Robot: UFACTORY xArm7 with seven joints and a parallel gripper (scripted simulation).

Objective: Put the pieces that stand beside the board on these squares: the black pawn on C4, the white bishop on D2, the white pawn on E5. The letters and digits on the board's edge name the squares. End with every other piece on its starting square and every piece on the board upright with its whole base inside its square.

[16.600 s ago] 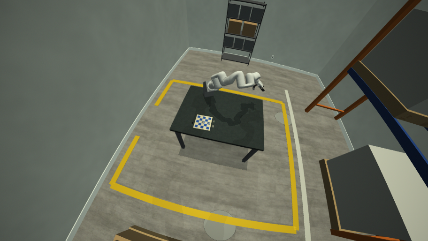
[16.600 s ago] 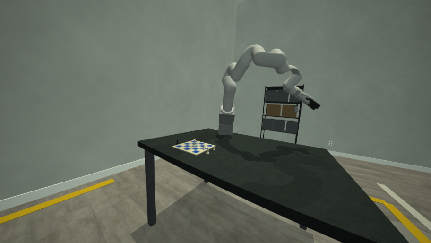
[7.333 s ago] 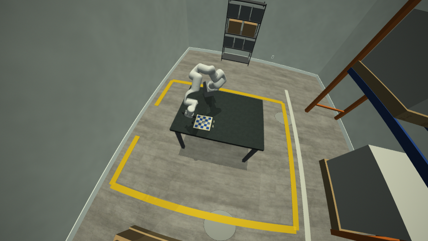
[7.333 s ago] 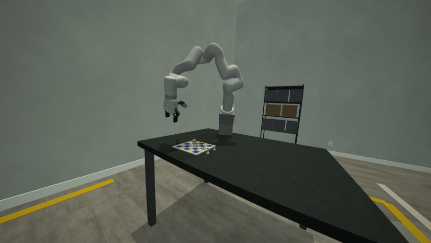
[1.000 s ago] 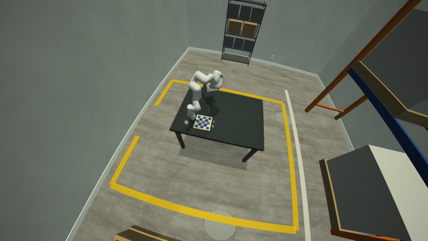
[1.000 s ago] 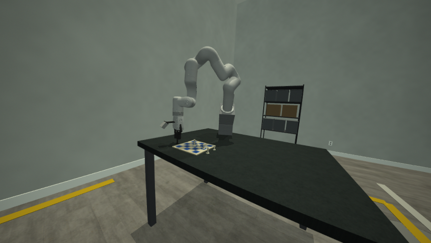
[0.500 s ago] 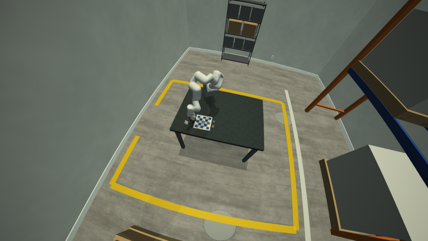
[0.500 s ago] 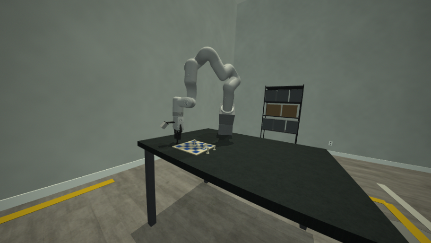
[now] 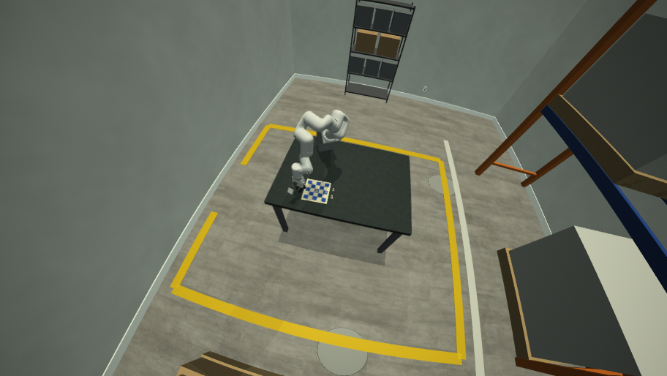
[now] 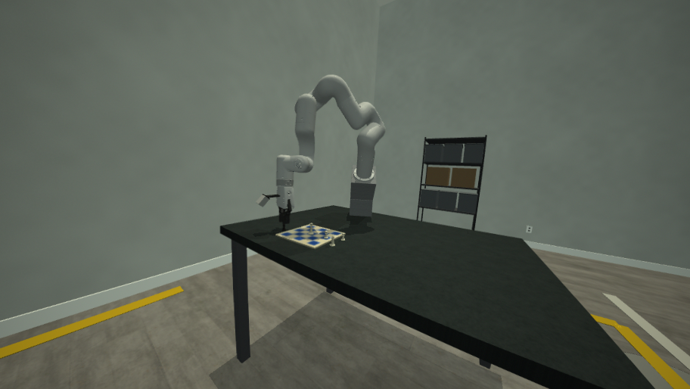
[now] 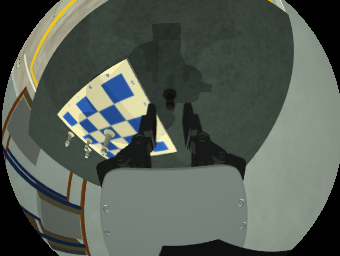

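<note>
Now: hand 4 cm above the black pawn. The rest, counted from my hand: white piece 4 cm behind, 13 cm to the left, 3 cm below; then cream chessboard 5 cm behind, 14 cm to the left, 5 cm below.
</note>
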